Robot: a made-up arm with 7 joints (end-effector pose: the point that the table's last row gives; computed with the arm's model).
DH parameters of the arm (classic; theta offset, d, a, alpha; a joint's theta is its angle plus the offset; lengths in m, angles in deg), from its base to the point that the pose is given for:
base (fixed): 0 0 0 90
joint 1: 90 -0.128 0 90
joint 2: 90 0 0 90
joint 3: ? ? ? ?
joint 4: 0 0 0 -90
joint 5: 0 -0.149 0 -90
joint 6: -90 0 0 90
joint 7: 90 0 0 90
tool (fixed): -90 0 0 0
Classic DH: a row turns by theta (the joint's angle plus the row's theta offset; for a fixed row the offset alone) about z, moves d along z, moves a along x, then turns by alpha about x.
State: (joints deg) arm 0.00 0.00 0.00 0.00 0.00 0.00 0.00
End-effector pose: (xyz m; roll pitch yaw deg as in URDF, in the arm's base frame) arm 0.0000 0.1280 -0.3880 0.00 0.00 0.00
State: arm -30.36 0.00 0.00 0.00 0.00 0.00 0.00
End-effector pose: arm -0.1961 0.1280 -0.3348 0.00 30.36 0.00
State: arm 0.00 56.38 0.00 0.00 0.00 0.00 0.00
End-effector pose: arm 0.0000 0.4511 -0.2148 56.38 0.00 0.00
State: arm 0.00 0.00 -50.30 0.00 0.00 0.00 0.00
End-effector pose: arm 0.0000 0.1280 -0.3880 0.00 0.00 -50.30
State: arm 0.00 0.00 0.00 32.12 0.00 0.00 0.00
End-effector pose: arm 0.0792 0.1280 -0.3652 0.00 -32.12 0.00
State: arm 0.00 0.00 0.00 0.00 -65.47 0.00 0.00
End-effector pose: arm 0.0000 0.1280 -0.3880 0.00 0.00 -65.47
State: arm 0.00 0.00 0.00 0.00 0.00 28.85 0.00
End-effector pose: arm 0.0000 0.1280 -0.3880 0.00 28.85 0.00
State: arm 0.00 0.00 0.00 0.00 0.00 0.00 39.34
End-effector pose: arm 0.0000 0.1280 -0.3880 -39.34 0.00 0.00
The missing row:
joint 3: 90 -0.239 0 90
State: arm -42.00 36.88 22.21 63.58 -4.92 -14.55 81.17
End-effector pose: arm -0.0513 0.3516 -0.2416 -31.06 -25.63 -40.47
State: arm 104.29 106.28 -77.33 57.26 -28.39 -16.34 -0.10
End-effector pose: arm 0.0201 0.4690 0.0335 106.70 14.50 -49.80
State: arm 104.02 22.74 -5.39 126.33 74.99 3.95 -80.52
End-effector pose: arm 0.1101 0.1759 0.1507 -147.19 8.79 126.25
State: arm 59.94 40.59 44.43 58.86 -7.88 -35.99 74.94
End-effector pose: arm 0.2031 0.4014 -0.0123 121.45 -20.06 -126.89
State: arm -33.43 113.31 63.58 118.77 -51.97 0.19 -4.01
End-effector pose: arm 0.1441 0.2353 0.1129 156.81 74.94 -78.62
